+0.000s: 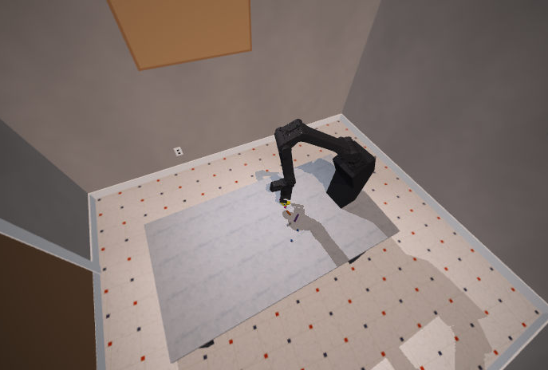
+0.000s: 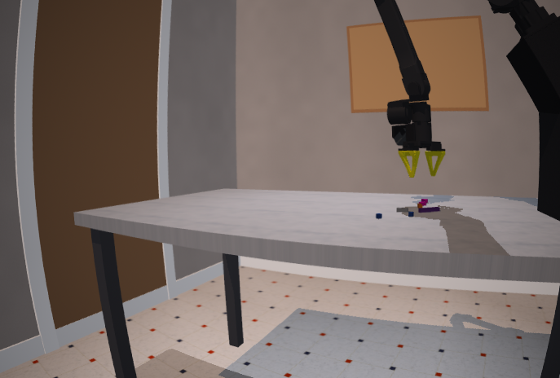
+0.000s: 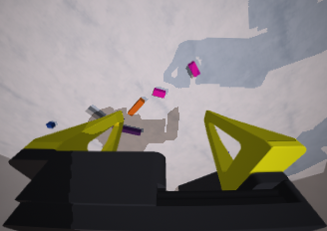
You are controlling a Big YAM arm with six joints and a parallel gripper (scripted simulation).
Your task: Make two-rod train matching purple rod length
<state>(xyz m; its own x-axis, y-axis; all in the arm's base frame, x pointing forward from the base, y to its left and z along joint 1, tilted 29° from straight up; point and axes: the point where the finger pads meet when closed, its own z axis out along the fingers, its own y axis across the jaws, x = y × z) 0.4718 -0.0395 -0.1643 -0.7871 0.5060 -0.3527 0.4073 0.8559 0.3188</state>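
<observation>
The orange rod is 10 mm behind my hand, 60 mm to the left of it and 80 mm below it. From my hand the other things lie so: grey rod 20 mm ahead, 140 mm to the left, 80 mm below; purple rod 50 mm behind, 110 mm to the left, 80 mm below.
</observation>
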